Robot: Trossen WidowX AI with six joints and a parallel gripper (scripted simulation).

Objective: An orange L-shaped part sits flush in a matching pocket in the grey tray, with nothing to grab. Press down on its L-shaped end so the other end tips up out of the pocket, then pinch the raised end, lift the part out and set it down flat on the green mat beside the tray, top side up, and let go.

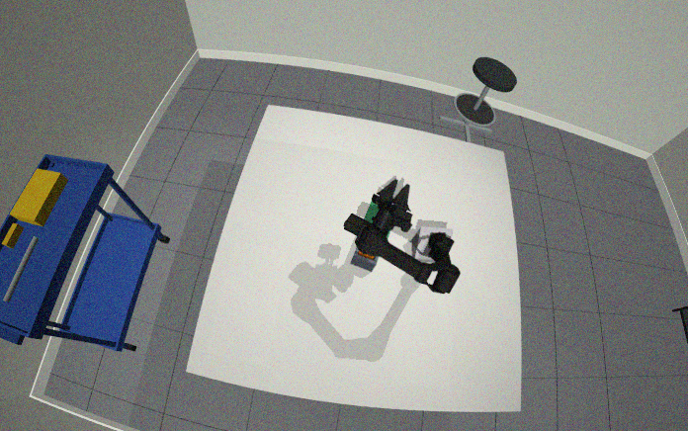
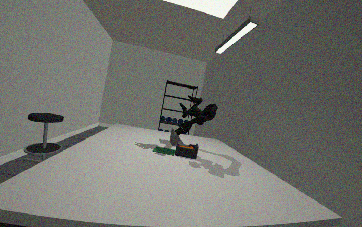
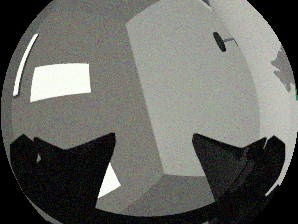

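The orange L-shaped part lies 50 mm ahead of my gripper tip, 80 mm to the left of it and 340 mm below it. Also, from my gripper tip: green mat (10 mm behind, 70 mm to the right, 410 mm below).
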